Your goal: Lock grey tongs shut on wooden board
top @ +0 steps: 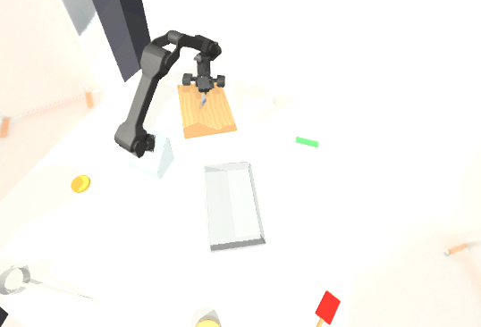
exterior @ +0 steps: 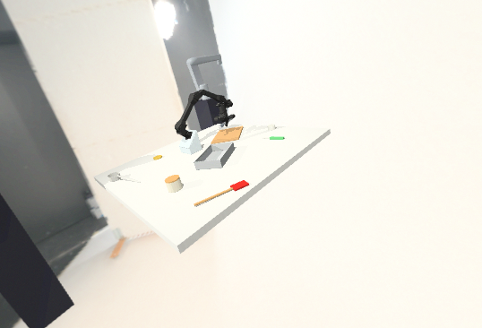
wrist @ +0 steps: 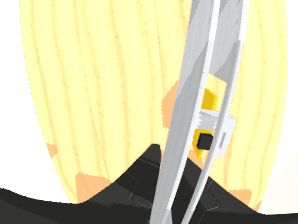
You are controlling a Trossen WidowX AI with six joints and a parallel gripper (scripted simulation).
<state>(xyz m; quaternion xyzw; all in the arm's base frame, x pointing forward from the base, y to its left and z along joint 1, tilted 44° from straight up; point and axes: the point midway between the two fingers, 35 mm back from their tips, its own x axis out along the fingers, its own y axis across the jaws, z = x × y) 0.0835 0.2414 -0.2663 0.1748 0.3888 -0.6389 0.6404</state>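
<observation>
The wooden board is 7 cm below my gripper tip and 1 cm to the right of it. Also, from my gripper tip: grey roasting tin (45 cm to the right, 27 cm ahead, 5 cm below); yellow disc (55 cm to the right, 31 cm behind, 7 cm below); red spatula (76 cm to the right, 63 cm ahead, 7 cm below).
</observation>
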